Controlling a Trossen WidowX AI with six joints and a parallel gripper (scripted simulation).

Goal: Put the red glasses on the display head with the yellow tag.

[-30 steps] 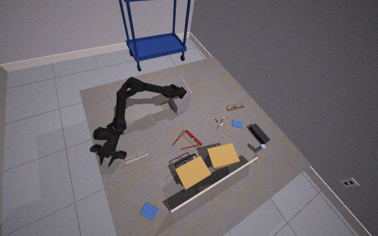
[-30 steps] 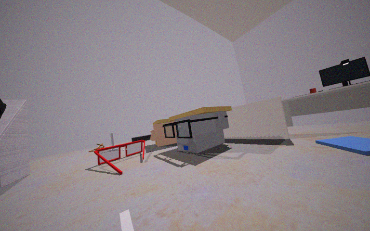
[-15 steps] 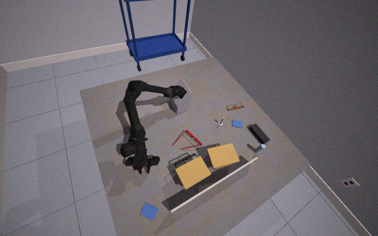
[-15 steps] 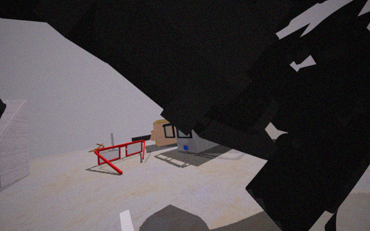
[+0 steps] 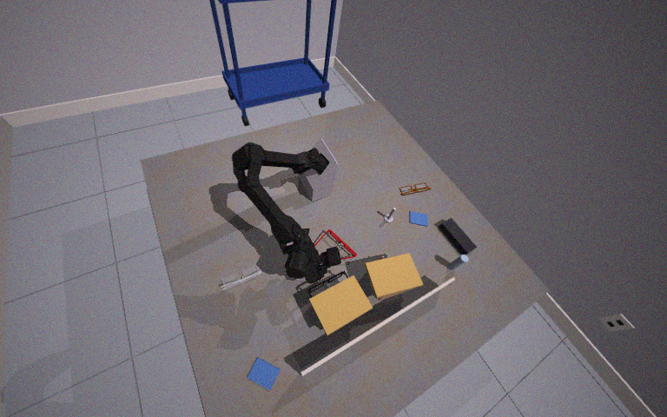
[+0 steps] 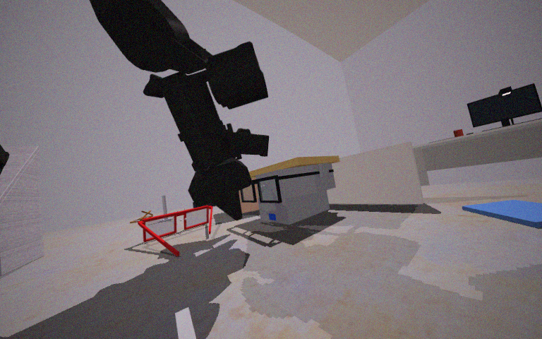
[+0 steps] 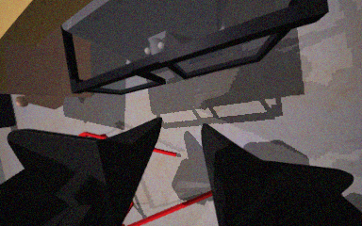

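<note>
Right now the white post is 60 mm behind my gripper tip, 400 mm to the left of it and 10 mm below it. Round my gripper tip: white panel: 250 mm ahead, 90 mm to the left, 20 mm above; grey head: 110 mm ahead, 10 mm to the right, 20 mm above; tan head: 120 mm ahead, 210 mm to the left, 20 mm above.
</note>
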